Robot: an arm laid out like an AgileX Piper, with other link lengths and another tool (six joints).
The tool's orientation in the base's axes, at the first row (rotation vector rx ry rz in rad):
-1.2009, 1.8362, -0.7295
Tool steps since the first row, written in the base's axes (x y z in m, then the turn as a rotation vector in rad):
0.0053, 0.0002, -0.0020, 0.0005, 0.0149, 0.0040
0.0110, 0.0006, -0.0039, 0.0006, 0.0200, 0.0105
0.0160, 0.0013, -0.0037, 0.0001, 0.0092, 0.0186
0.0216, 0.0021, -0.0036, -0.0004, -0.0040, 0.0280
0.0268, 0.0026, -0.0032, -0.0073, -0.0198, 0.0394
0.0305, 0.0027, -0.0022, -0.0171, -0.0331, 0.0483
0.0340, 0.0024, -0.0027, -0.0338, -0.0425, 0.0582
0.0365, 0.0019, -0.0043, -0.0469, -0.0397, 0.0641
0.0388, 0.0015, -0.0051, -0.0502, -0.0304, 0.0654
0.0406, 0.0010, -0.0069, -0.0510, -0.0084, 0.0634
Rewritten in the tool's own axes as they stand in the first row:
-0.0007, -0.0007, 0.0056, -0.0151, 0.0022, -0.0022
-0.0018, -0.0017, 0.0114, -0.0219, -0.0011, -0.0056
-0.0036, -0.0039, 0.0156, -0.0143, -0.0115, -0.0097
-0.0056, -0.0062, 0.0203, -0.0049, -0.0238, -0.0144
-0.0074, -0.0087, 0.0246, 0.0077, -0.0358, -0.0256
-0.0086, -0.0112, 0.0273, 0.0194, -0.0436, -0.0381
-0.0090, -0.0125, 0.0305, 0.0287, -0.0474, -0.0571
-0.0086, -0.0126, 0.0335, 0.0272, -0.0451, -0.0715
-0.0085, -0.0131, 0.0359, 0.0189, -0.0411, -0.0753
-0.0078, -0.0127, 0.0384, -0.0006, -0.0307, -0.0758

